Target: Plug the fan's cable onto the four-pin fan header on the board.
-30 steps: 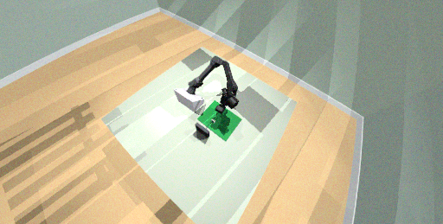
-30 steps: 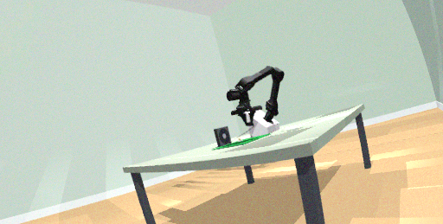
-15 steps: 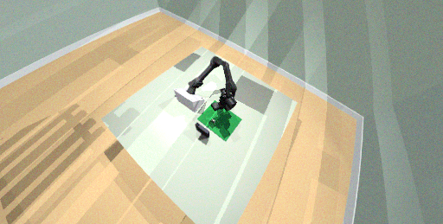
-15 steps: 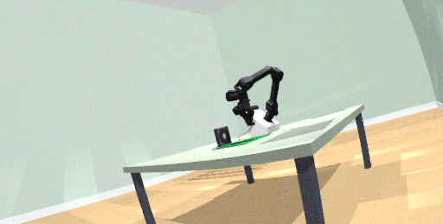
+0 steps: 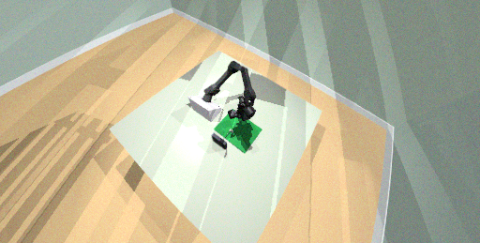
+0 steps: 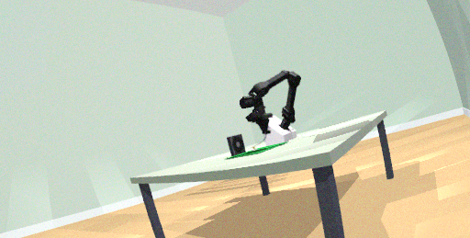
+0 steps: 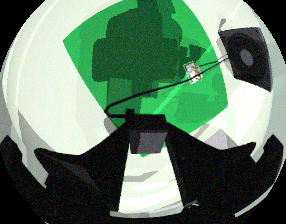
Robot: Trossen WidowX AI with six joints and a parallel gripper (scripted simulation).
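The green board is 10 cm below my gripper tip, 5 cm to the right of it and 4 cm ahead of it. The rest, counted from my gripper tip: black fan (23 cm to the right, 3 cm below, 2 cm ahead); then dark fan plug (1 cm behind).
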